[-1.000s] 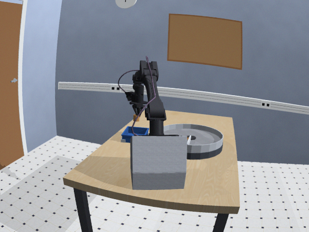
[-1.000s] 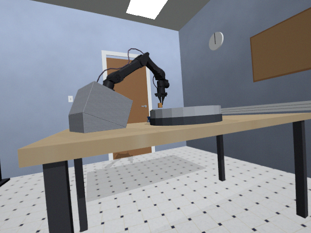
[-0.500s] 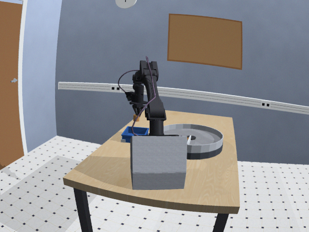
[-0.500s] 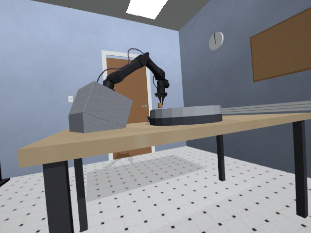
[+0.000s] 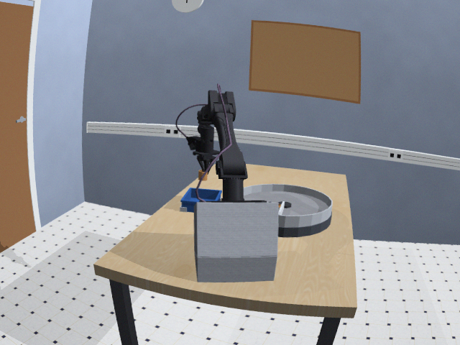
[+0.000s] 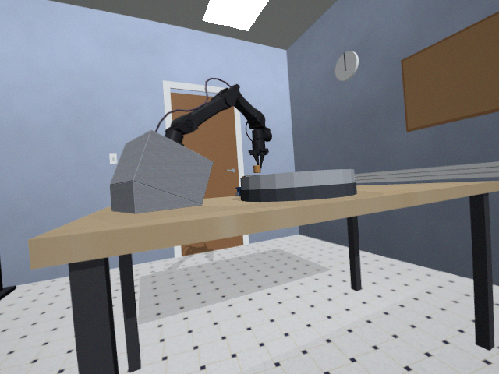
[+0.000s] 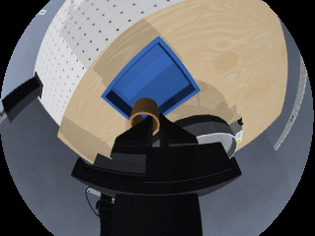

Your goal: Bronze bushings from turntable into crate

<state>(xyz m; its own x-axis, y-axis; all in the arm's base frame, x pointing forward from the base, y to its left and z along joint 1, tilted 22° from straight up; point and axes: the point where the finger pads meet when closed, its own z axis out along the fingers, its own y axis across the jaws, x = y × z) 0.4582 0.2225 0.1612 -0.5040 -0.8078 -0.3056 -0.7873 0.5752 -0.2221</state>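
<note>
Right now the blue crate is 10 mm behind my hand, 10 mm to the left of it and 120 mm below it. From my hand the other things lie so: grey turntable 30 mm behind, 350 mm to the right, 100 mm below.
</note>
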